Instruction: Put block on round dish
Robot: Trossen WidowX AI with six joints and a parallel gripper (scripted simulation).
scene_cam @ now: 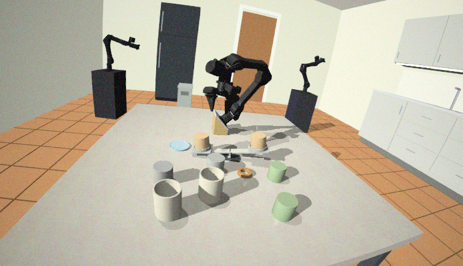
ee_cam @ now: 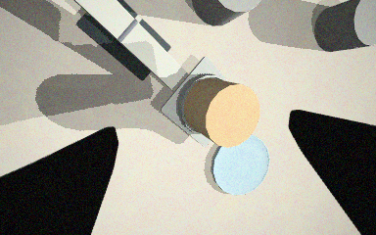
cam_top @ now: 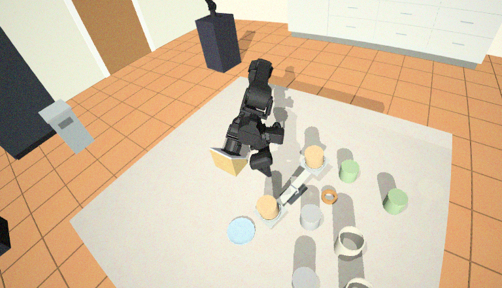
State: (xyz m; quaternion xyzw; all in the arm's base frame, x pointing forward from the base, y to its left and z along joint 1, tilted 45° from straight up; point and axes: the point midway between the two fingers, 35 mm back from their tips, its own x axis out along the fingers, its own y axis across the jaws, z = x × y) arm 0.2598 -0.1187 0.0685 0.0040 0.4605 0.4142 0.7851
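Right now my gripper tip is 30 mm short of the grey block, 60 mm to the left of it and 160 mm above it. From my gripper tip the other things lie so: light blue round dish 10 mm behind, 180 mm to the right, 190 mm below.
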